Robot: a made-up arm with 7 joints. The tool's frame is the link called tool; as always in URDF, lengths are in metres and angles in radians. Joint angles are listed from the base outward. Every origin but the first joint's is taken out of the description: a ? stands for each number. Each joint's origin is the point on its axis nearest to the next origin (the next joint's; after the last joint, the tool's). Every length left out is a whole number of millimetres.
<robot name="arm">
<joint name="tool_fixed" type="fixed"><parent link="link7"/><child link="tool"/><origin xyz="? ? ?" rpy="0 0 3.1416"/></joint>
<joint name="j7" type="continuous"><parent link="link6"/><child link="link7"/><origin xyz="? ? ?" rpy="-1.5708 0 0"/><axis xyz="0 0 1"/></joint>
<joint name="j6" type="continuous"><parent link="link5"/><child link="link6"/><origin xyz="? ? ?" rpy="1.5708 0 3.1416"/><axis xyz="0 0 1"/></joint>
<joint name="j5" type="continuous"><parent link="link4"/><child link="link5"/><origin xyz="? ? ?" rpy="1.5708 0 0"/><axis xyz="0 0 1"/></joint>
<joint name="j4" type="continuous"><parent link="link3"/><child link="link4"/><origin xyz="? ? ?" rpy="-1.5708 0 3.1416"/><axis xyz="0 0 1"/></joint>
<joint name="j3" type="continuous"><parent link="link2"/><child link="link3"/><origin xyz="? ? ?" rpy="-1.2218 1.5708 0"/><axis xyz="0 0 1"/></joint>
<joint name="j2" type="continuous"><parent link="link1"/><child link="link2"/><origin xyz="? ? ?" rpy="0 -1.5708 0"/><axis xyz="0 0 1"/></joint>
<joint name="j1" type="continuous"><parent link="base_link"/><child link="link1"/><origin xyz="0 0 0" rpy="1.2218 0 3.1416"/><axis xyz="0 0 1"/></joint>
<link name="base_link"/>
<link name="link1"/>
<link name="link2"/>
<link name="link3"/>
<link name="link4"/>
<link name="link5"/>
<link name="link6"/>
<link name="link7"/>
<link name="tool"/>
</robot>
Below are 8 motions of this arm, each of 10 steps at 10 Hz.
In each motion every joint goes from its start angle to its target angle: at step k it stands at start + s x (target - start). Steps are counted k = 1, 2, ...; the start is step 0. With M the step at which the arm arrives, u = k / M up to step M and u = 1 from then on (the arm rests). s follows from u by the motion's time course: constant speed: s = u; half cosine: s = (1 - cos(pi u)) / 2; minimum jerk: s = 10 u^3 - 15 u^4 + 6 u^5.
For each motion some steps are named. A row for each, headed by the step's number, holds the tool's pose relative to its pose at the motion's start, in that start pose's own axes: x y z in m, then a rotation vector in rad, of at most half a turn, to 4 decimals.
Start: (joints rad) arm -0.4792 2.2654 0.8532 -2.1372 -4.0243 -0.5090 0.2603
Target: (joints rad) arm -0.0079 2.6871 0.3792 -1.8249 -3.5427 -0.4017 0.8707
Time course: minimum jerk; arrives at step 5
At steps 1, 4, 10:
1: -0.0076 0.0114 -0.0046 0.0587 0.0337 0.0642
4: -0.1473 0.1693 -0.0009 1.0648 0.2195 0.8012
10: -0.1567 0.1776 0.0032 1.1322 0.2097 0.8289

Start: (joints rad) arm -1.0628 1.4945 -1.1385 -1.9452 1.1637 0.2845 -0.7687
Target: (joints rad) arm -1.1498 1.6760 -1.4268 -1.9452 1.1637 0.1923 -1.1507
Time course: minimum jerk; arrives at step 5
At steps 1, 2, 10:
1: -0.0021 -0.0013 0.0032 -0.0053 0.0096 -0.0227
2: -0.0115 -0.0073 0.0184 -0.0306 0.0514 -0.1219
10: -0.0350 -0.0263 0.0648 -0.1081 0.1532 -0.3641

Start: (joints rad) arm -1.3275 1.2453 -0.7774 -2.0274 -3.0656 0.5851 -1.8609
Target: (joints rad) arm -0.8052 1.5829 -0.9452 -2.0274 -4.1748 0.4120 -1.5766
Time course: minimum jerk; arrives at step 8
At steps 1, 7, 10:
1: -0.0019 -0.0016 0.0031 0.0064 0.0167 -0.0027
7: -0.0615 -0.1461 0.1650 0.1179 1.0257 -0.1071
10: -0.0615 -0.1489 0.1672 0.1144 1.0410 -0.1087

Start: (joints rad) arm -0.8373 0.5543 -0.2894 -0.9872 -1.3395 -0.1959 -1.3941
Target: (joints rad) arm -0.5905 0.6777 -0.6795 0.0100 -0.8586 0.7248 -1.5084
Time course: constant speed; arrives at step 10
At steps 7, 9, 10:
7: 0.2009 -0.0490 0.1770 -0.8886 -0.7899 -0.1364
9: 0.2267 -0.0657 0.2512 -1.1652 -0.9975 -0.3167
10: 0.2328 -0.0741 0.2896 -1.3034 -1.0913 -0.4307

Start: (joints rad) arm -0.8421 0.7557 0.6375 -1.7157 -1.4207 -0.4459 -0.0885
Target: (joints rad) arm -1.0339 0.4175 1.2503 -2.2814 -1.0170 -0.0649 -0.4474
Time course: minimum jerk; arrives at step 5
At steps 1, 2, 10:
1: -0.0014 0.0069 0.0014 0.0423 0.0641 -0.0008
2: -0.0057 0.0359 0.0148 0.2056 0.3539 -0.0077
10: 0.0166 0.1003 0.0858 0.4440 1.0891 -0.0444

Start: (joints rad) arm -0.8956 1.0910 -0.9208 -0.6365 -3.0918 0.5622 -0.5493
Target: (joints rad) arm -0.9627 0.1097 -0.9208 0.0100 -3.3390 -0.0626 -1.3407
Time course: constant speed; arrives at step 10
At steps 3, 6, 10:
3: -0.1132 0.0511 -0.0838 0.1737 -0.0388 -0.1574
6: -0.2506 0.0788 -0.1431 0.3692 0.0015 -0.3591
10: -0.4522 0.0785 -0.1720 0.6080 0.1674 -0.7088

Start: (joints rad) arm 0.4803 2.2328 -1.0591 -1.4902 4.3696 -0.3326 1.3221
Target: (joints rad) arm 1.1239 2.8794 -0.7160 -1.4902 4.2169 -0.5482 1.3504
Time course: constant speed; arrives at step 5
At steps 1, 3, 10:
1: -0.0362 0.0049 0.0441 -0.1363 0.0798 -0.1048
3: -0.0945 0.0717 0.1212 -0.3703 0.2399 -0.3645
10: -0.1117 0.1989 0.1639 -0.5364 0.3960 -0.6816

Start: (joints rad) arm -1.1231 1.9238 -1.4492 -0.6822 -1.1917 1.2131 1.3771
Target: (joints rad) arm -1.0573 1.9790 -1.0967 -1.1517 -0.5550 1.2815 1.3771
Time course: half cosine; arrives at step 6
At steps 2, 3, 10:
2: 0.0217 0.0083 -0.0058 -0.0146 0.1582 0.1804
3: 0.0431 0.0209 -0.0132 -0.0408 0.3082 0.3590
10: 0.0824 0.0584 -0.0310 -0.1336 0.5756 0.7080

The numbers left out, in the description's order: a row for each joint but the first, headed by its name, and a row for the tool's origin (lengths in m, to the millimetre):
tool: 0 0 0
j7: 0 0 0
j6: 0 0 0
j5: -0.028 0.229 0
j4: -0.046 0 0
j3: -0.14 -0.384 0
j2: 0 0 0

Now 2 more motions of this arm.
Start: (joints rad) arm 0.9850 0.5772 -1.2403 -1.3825 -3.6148 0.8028 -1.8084
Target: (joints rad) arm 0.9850 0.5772 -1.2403 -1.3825 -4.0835 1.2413 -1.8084
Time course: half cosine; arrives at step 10
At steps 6, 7, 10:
6: 0.0000 0.0000 0.0000 -0.3355 0.1757 -0.1800
7: 0.0000 0.0000 0.0000 -0.4074 0.2202 -0.2093
10: 0.0000 0.0000 0.0000 -0.5132 0.2904 -0.2464

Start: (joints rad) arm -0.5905 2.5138 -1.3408 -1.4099 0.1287 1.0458 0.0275
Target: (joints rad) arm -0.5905 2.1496 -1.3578 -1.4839 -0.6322 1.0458 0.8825
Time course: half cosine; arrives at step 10
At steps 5, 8, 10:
5: 0.0949 -0.0326 0.0282 0.2338 -0.2803 0.2516
8: 0.1657 -0.0576 0.0645 0.3557 -0.5862 0.4899
10: 0.1814 -0.0633 0.0748 0.3738 -0.6670 0.5487

